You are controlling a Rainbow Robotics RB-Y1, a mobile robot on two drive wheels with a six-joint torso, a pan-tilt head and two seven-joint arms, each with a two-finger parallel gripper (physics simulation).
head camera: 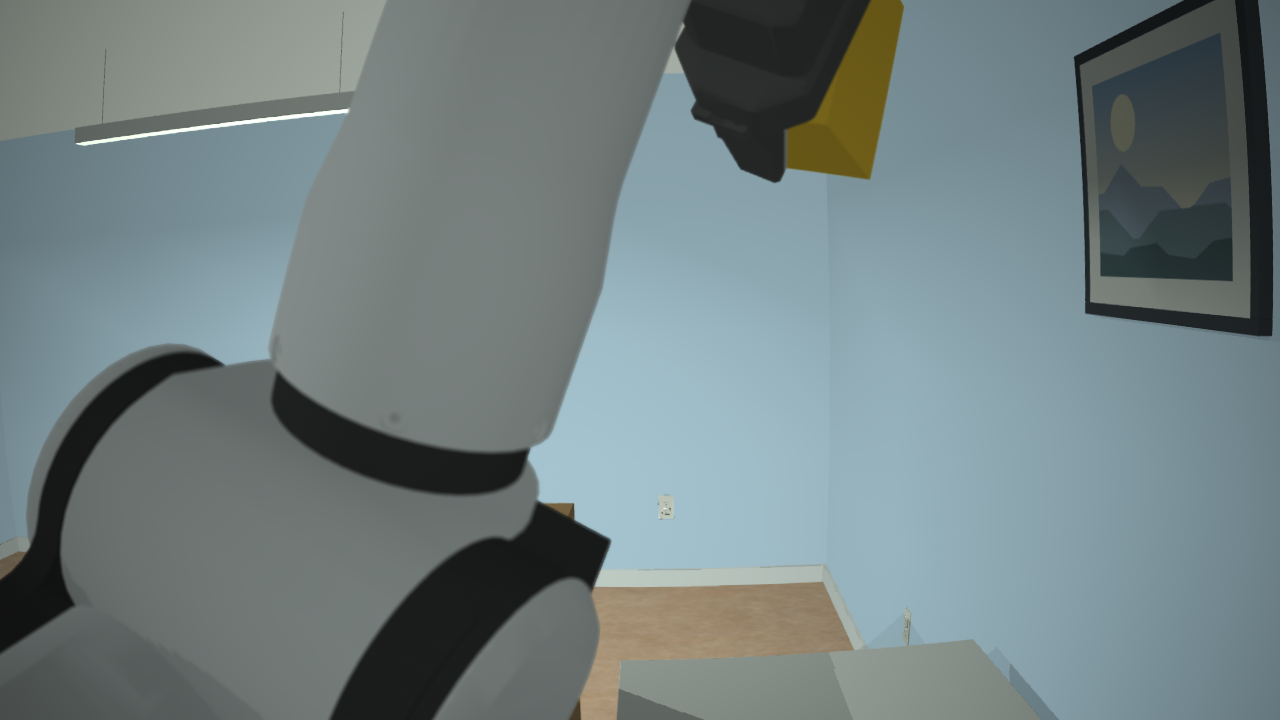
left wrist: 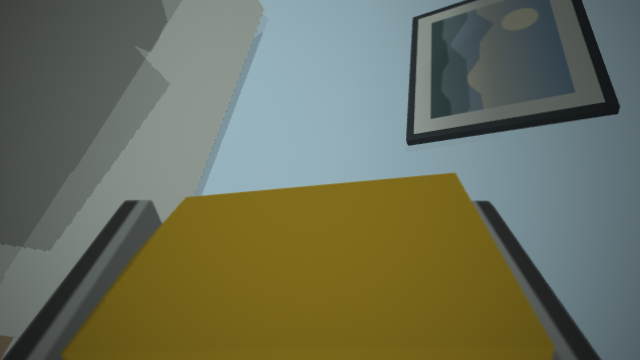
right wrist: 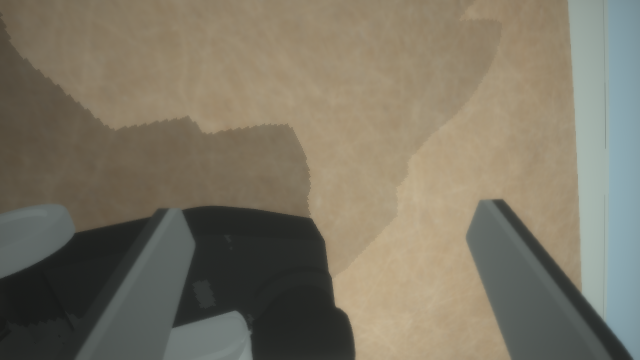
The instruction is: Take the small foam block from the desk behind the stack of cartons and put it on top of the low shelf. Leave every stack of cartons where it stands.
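Observation:
The yellow foam block is held between the fingers of my left gripper, raised in front of the blue wall at the top of the head view. Part of the block is cut off by that view's upper edge. The grey desk top shows at the bottom right of the head view and the upper left of the left wrist view, apart from the block. My right gripper is open and empty above the floor. I cannot make out the low shelf or a full stack of cartons.
A small brown corner shows behind my left arm; I cannot tell what it belongs to. A framed picture hangs on the wall. The brown floor and my black base also show.

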